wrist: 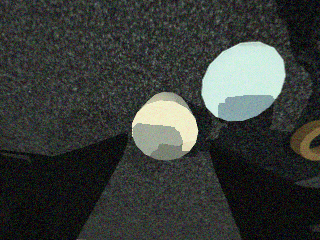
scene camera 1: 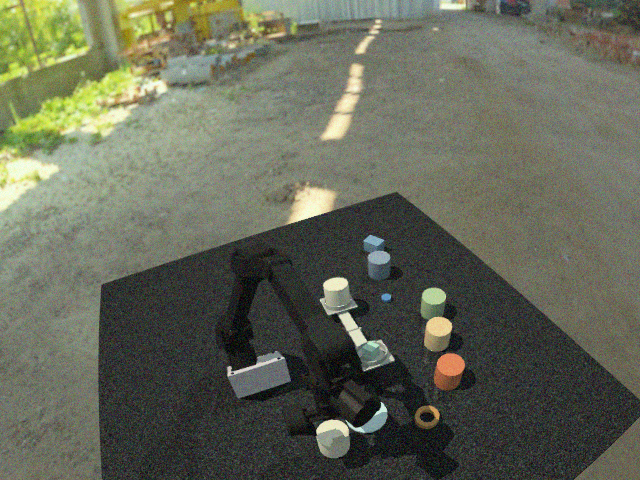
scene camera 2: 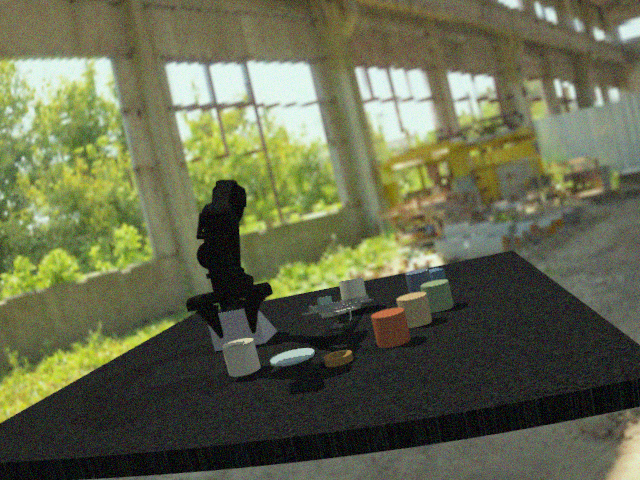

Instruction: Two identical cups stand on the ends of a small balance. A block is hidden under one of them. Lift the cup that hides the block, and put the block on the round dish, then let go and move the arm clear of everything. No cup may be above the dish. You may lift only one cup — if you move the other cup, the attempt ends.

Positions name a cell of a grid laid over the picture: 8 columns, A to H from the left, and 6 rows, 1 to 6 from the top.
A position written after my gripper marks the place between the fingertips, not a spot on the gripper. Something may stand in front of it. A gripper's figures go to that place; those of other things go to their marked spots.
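Scene:
Green cylinder (scene camera 2: F4), 130 cm from the lens. My gripper (scene camera 2: C5), 117 cm from the lens. Cream cup (scene camera 2: D5), 114 cm from the lens. Marked spots on the cream cup and the green cylinder, 50 cm apart. The cream cup is nearer to the lens than the green cylinder.

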